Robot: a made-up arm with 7 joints.
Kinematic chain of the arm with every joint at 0, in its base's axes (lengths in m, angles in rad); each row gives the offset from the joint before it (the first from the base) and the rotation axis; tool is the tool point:
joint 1: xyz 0 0.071 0 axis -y
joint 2: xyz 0 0.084 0 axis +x
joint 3: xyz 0 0 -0.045 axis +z
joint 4: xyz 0 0 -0.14 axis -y
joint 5: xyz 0 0 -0.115 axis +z
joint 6: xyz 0 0 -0.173 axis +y
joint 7: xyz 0 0 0 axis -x
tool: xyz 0 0 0
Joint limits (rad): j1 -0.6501..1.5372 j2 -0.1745..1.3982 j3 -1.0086..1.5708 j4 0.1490..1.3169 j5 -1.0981..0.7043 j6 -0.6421..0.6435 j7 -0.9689..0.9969
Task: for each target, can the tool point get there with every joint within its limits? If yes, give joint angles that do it. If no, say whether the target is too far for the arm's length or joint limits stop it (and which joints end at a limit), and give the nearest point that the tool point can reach.
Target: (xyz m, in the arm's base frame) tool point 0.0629 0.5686 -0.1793
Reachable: yes | joints -0.0588 0.8633 1.0751 0.5649 0.2455 -0.0356 0.7486
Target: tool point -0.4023 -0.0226 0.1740
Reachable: no: joint limits stop it (at a limit: joint 1, joint 2, joint 4) | nearest point -0.2041 0.4525 0.1175 | short by 0.518 m
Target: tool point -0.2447 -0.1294 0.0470
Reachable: no: joint limits stop it (at a limit: joint 1, joint 2, joint 3, joint 4) | nearest point -0.0103 -0.1220 -0.2591 | short by 0.386 m
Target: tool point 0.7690 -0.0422 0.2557
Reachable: no: too far | nearest point 0.4368 0.0512 0.1075 | short by 0.376 m
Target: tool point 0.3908 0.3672 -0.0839
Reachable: yes | joints 1.2588 0.1300 1.3236 0.6052 -0.0206 -0.1176 0.3537
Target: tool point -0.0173 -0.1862 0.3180
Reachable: no: joint limits stop it (at a limit: joint 1, joint 2, joint 4) | nearest point 0.2243 -0.0906 0.1825 | short by 0.293 m
